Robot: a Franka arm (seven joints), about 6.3 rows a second.
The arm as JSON. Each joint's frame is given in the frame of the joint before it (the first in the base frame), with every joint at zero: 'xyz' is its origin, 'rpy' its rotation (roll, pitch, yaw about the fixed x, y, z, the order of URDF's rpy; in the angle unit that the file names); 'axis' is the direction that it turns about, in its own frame. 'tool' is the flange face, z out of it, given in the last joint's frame.
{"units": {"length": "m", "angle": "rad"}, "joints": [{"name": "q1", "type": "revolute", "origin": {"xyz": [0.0, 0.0, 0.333], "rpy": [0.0, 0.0, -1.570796]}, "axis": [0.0, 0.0, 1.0]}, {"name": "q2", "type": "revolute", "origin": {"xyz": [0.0, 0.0, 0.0], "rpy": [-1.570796, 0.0, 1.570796]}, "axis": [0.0, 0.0, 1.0]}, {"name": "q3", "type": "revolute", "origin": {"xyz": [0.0, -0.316, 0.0], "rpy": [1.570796, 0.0, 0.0]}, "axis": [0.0, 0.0, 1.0]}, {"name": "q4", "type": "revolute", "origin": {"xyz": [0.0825, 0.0, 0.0], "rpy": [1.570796, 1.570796, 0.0]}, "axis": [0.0, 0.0, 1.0]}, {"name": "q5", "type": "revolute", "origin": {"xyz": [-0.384, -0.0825, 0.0], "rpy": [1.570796, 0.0, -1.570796]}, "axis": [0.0, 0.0, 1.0]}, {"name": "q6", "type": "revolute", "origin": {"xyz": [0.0, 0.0, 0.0], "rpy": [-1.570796, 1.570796, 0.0]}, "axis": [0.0, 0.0, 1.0]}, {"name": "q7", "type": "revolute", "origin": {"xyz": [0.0, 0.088, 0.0], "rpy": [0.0, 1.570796, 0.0]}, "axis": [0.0, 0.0, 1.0]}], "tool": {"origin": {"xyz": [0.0, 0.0, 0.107], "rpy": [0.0, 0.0, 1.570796]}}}
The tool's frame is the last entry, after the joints.
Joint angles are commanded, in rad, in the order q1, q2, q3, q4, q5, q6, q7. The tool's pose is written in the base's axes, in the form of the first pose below.
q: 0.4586, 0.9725, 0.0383, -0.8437, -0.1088, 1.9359, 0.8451
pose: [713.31 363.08 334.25 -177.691 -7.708 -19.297]
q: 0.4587, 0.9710, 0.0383, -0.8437, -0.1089, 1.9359, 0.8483
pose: [713.27 363.14 335.45 -177.608 -7.765 -19.482]
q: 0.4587, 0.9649, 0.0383, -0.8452, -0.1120, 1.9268, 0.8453
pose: [712.47 362.41 338.70 -177.953 -7.739 -19.260]
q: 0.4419, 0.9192, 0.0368, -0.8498, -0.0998, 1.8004, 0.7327
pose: [706.40 343.43 360.54 178.274 -3.961 -14.136]
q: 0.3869, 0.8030, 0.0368, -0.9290, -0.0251, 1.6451, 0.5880
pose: [693.64 298.86 398.88 177.327 4.176 -9.920]
